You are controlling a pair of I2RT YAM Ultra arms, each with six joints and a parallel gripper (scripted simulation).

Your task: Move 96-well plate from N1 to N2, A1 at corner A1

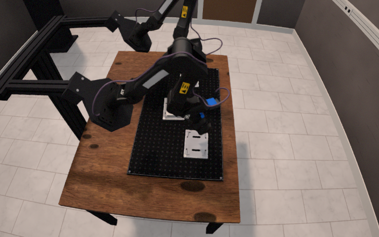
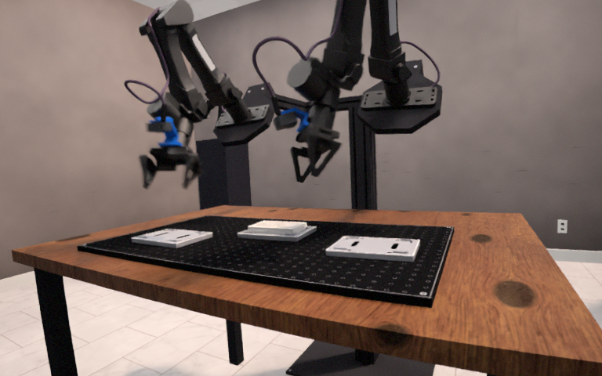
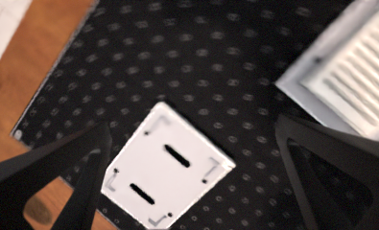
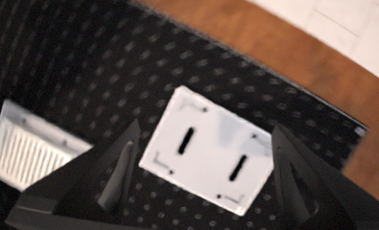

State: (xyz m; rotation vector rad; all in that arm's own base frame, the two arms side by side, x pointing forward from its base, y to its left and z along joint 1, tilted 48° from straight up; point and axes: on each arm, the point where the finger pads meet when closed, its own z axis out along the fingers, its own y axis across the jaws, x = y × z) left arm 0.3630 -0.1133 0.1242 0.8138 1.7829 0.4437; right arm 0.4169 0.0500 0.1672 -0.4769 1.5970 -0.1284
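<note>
The white 96-well plate is 170 mm behind my right hand, 190 mm to the left of it and 120 mm below it. Round my right hand: plate nest (40 mm behind, 40 mm to the right, 130 mm below).
</note>
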